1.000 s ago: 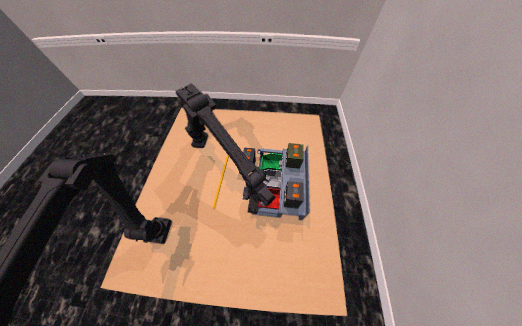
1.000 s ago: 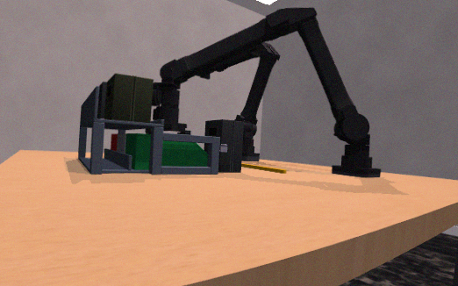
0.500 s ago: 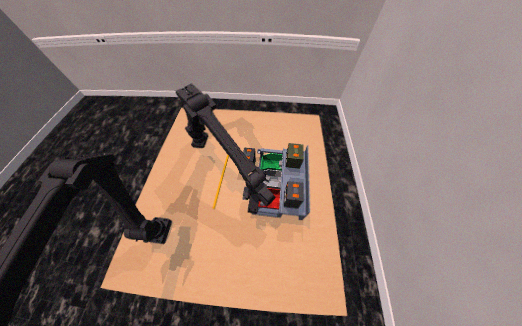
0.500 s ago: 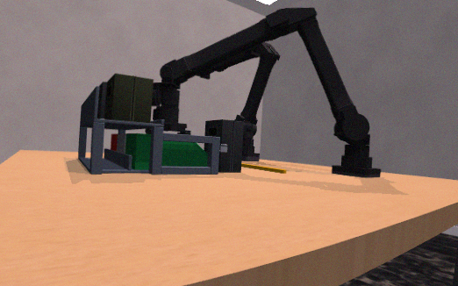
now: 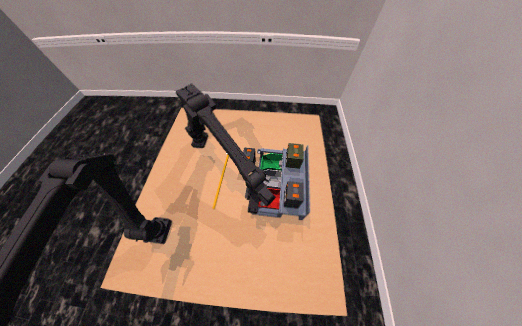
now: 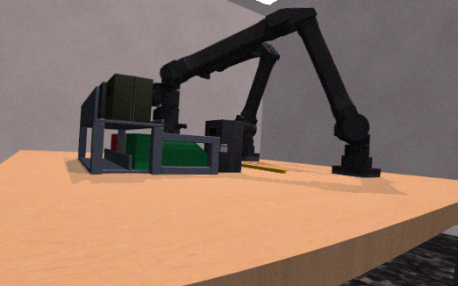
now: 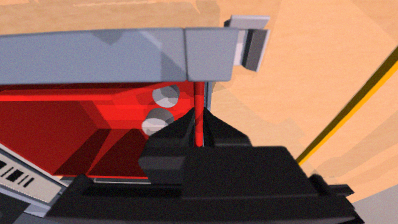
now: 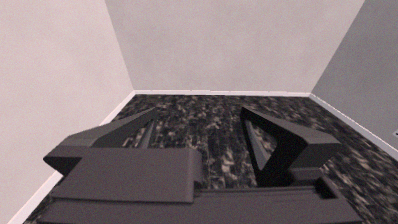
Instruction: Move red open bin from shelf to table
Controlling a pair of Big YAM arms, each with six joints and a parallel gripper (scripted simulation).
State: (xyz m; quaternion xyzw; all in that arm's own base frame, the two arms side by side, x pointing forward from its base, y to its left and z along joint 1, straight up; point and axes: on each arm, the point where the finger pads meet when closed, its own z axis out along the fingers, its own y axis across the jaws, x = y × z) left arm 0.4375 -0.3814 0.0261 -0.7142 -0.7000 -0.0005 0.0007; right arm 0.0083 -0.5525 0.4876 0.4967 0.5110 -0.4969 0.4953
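Now: left hand 8 cm short of the grey bin, 12 cm to the right of it and 1 cm below it. The rest, counted from my left hand: black box (8 cm behind, 22 cm to the left, 3 cm above); then grey shelf (11 cm ahead, 12 cm to the left, 3 cm above); then green bin (7 cm ahead, 23 cm to the left, 1 cm above).
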